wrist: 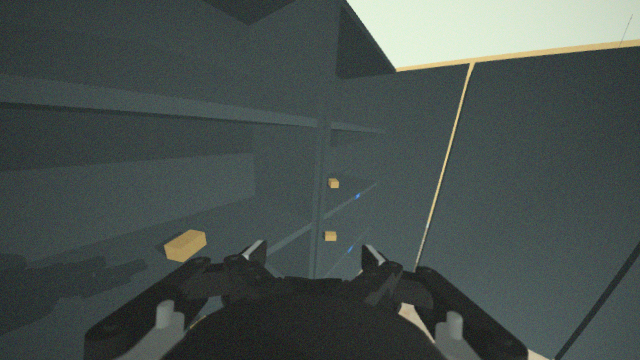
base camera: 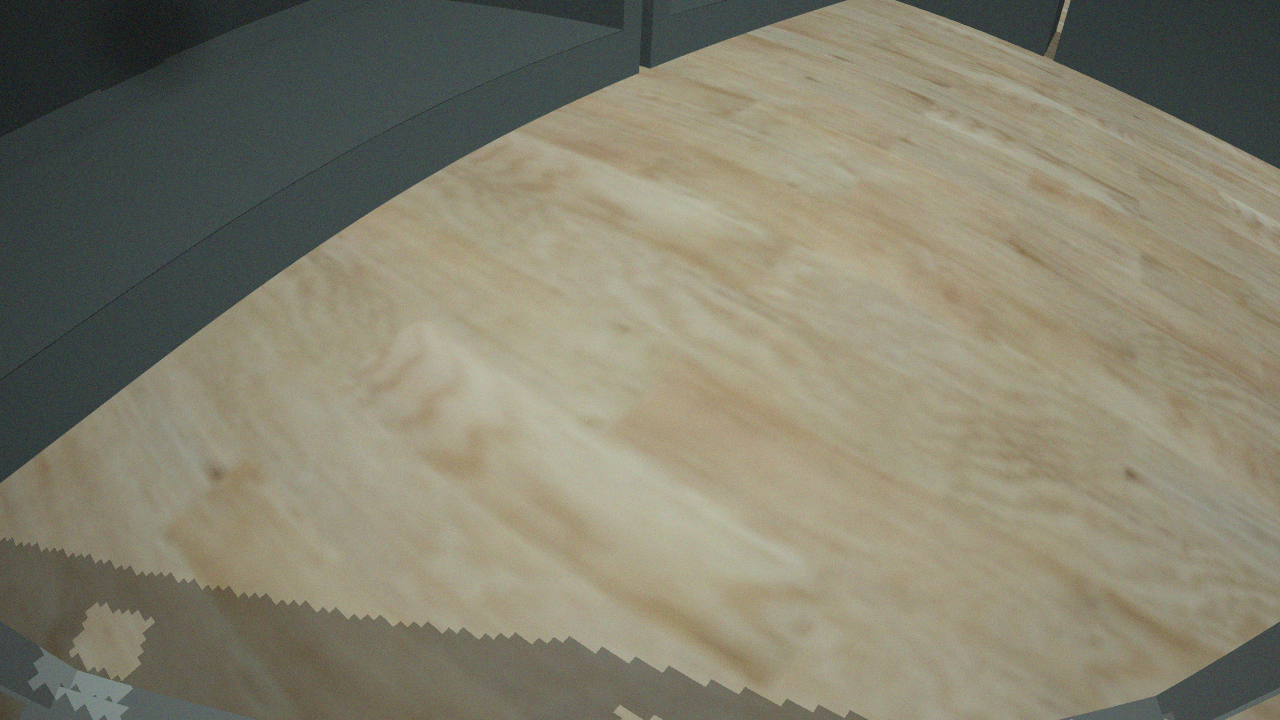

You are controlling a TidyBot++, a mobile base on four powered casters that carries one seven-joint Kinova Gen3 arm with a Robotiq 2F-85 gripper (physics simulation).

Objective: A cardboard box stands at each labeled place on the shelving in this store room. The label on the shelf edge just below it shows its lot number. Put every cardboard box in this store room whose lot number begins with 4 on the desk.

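Frame: origin at the arm's base, x back, y left, z down, level; millimetres.
Where they show: gripper, fingertip midpoint: point(wrist: 314, 253).
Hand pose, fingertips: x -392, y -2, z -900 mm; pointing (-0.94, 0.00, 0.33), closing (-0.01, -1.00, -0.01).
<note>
After its pixels a point has its place.
In the wrist view, a cardboard box point(wrist: 185, 245) @(x -691, y 395, z -642 mm) sits on a dark shelf at the left; its label does not show. Two smaller, more distant boxes stand beyond the upright post, an upper box point(wrist: 333, 183) @(x -1474, y -120, z -630 mm) and a lower box point(wrist: 330, 236) @(x -1450, y -133, z -179 mm). A blue label point(wrist: 357, 196) @(x -1375, y -290, z -576 mm) is on the shelf edge near the upper one and another blue label point(wrist: 350, 249) @(x -1375, y -294, z -122 mm) is near the lower one; both are too small to read. My gripper point(wrist: 314, 253) @(x -392, y -2, z -900 mm) is open, with nothing between its fingers, and is well short of the boxes. The desk does not show in either view.
Dark shelving point(wrist: 320, 170) point(base camera: 402, 192) runs along the left. Tall dark panels point(wrist: 525, 150) @(x -1272, y -1264, z -985 mm) stand at the right in the wrist view. Wooden floor point(base camera: 716, 313) @(x -507, y -65, z 396 mm) spreads ahead of the base, between the shelving's bottom edge and a dark panel point(base camera: 1190, 62) @(x -1308, y -1214, z 264 mm) at the upper right.
</note>
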